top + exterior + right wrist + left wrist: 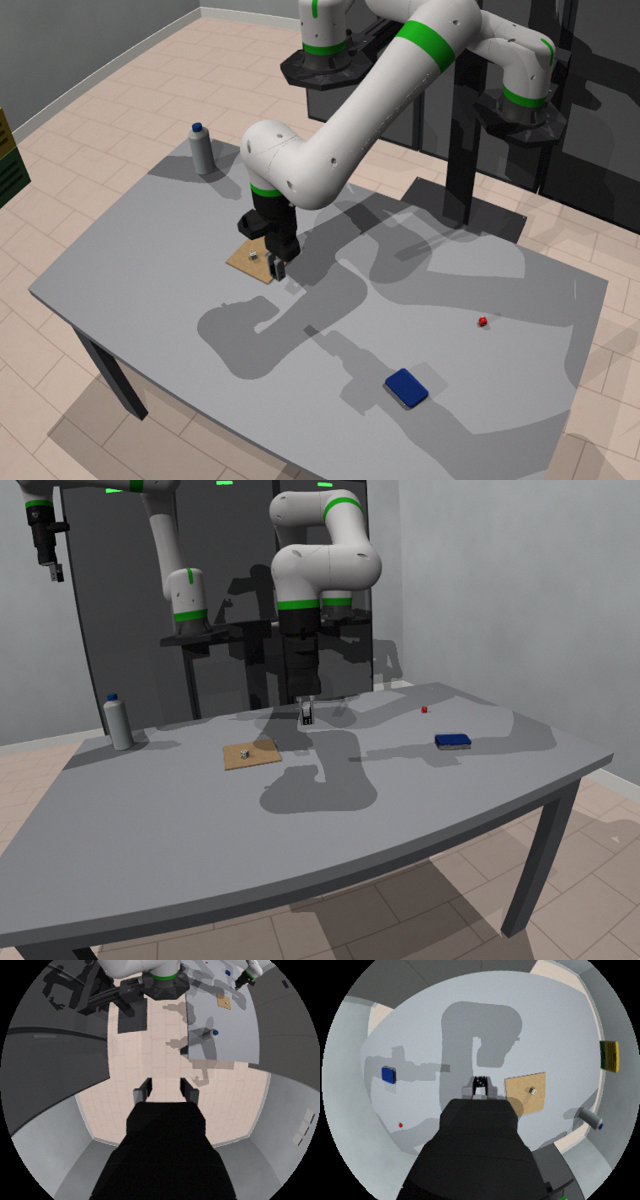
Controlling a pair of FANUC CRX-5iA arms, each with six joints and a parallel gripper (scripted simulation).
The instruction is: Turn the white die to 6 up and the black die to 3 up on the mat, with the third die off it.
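The tan mat is 120 mm to the right of my left hand, 120 mm below it and 110 mm behind it. Round my left hand: white die (140 mm to the right, 110 mm below, 90 mm behind); blue-topped box (370 mm to the left, 110 mm below, 100 mm ahead); black die (10 mm below).
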